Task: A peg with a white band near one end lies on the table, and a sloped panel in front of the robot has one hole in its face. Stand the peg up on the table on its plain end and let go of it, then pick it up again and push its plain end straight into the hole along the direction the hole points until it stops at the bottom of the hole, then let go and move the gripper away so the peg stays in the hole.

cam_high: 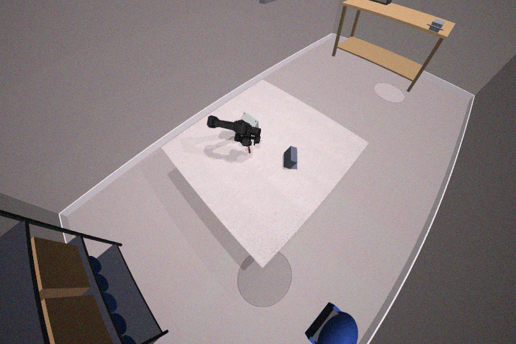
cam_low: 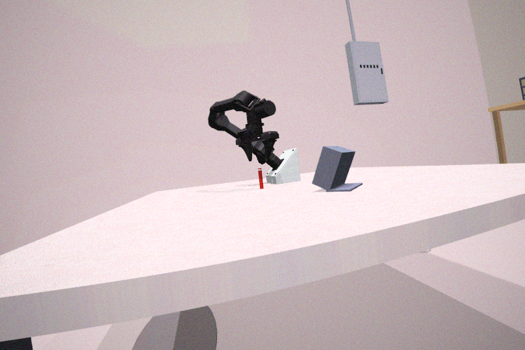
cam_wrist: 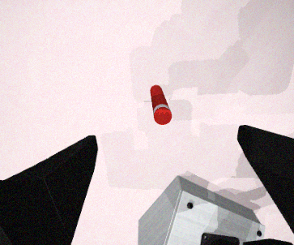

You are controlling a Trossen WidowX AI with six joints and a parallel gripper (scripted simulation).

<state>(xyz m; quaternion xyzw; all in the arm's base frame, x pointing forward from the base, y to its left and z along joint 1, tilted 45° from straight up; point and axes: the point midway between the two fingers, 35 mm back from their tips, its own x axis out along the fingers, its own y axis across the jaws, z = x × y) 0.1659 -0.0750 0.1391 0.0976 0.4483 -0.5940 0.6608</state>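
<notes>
Right now the red peg is 5 cm below my gripper tip. The rest, counted from my gripper tip: sloped panel (31 cm ahead, 12 cm to the left, 5 cm below).
</notes>
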